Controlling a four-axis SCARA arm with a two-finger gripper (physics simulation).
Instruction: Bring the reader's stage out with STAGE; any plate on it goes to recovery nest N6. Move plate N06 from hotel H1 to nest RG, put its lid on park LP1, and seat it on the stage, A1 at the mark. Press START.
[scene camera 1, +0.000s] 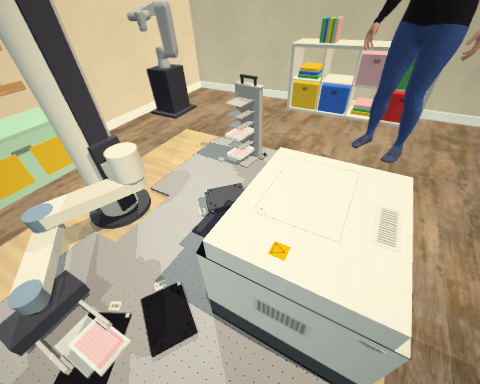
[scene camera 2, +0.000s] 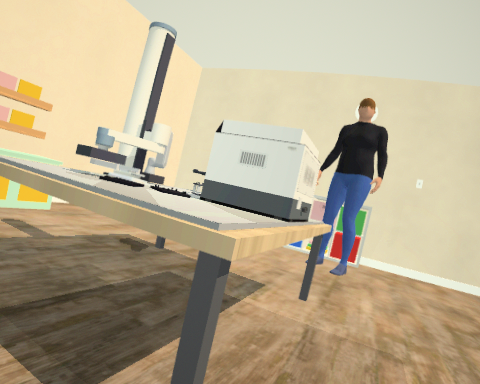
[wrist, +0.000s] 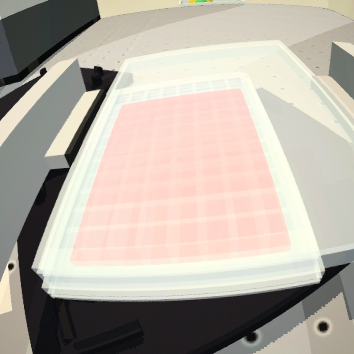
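Where they show: gripper, fingertip midpoint: (scene camera 1: 90, 346) (scene camera 2: 128, 169) (wrist: 208, 63); arm's base, origin of the base link: (scene camera 1: 122, 207).
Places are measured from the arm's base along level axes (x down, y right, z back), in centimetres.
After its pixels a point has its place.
Observation:
My gripper (scene camera 1: 83, 345) @(x -6.8, y 40.4, z -41.9 cm) (wrist: 208, 64) @(x -6.8, y 40.4, z -41.9 cm) is shut on a clear lid (scene camera 1: 65, 346) @(x -6.4, y 43.3, z -36.2 cm) (wrist: 200, 57) @(x -6.3, y 40.1, z -44.5 cm). In the wrist view the lid's outline is offset from a plate with a pink well area (scene camera 1: 98, 344) (wrist: 182, 175) @(x -6.2, y 39.4, z -36.2 cm) that it partly overlaps. The plate rests over a black nest (scene camera 1: 118, 322) @(x -2.5, y 33.0, z -40.6 cm) (wrist: 150, 322) @(x -2.5, y 38.2, z -33.9 cm) whose small label (scene camera 1: 115, 305) @(x -1.3, y 30.2, z -35.0 cm) looks like N6. The height gap between lid and plate cannot be judged. Hotel (scene camera 1: 258, 120) @(x -22.8, y -60.5, z -37.2 cm) stands at the back, with two pink plates (scene camera 1: 240, 133) @(x -18.1, y -52.9, z -31.2 cm) in it. The reader (scene camera 1: 305, 295) @(x -33.3, y 18.0, z -83.5 cm) (scene camera 2: 250, 160) @(x -20.6, y 18.1, z -79.5 cm) stands at the right; its stage and START button do not show.
A second black nest (scene camera 1: 169, 320) @(x -2.3, y 25.8, z -52.5 cm) lies between the held lid and the reader. Dark fixtures (scene camera 1: 225, 197) @(x -7.3, y -19.7, z -42.5 cm) stand beside the reader's far left side. The arm's column (scene camera 1: 50, 85) @(x -53.0, y 4.9, z -5.7 cm) (scene camera 2: 142, 85) @(x -52.3, y 6.9, z -2.7 cm) rises behind the gripper. A person (scene camera 1: 425, 65) (scene camera 2: 355, 165) stands behind the reader.

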